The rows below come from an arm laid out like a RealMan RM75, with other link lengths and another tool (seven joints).
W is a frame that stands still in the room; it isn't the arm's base.
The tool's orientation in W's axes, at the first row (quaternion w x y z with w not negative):
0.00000, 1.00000, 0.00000, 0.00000
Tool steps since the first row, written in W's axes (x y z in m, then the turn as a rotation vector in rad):
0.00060, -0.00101, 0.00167, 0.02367, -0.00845, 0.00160
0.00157, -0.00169, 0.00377, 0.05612, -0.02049, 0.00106
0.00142, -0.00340, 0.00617, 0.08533, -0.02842, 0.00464
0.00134, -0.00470, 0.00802, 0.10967, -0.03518, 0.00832
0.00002, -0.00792, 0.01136, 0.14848, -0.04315, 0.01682
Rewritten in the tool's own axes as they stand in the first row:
0.00060, 0.00101, -0.00167, 0.02367, 0.00845, -0.00160
0.00157, 0.00169, -0.00377, 0.05612, 0.02049, -0.00106
0.00142, 0.00340, -0.00617, 0.08533, 0.02842, -0.00464
0.00134, 0.00470, -0.00802, 0.10967, 0.03518, -0.00832
0.00002, 0.00792, -0.01136, 0.14848, 0.04315, -0.01682

